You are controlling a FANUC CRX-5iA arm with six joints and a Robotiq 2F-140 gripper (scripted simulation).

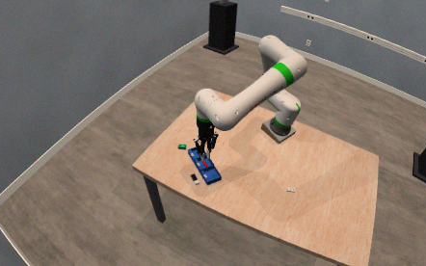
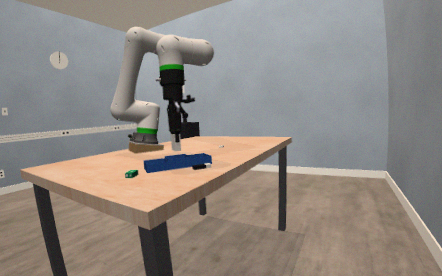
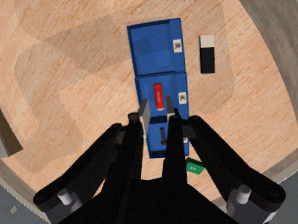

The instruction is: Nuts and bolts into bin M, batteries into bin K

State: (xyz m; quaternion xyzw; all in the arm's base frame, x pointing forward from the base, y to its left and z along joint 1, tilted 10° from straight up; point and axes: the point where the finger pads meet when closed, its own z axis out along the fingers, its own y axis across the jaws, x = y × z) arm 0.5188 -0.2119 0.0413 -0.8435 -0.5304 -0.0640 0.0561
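The green battery is 200 mm to the right of my hand, 90 mm below it and 10 mm behind it. Also, from my hand: red battery (80 mm below); then joined blue bins (70 mm below, 10 mm ahead); then small dark bolt (80 mm to the right, 80 mm below, 40 mm behind).
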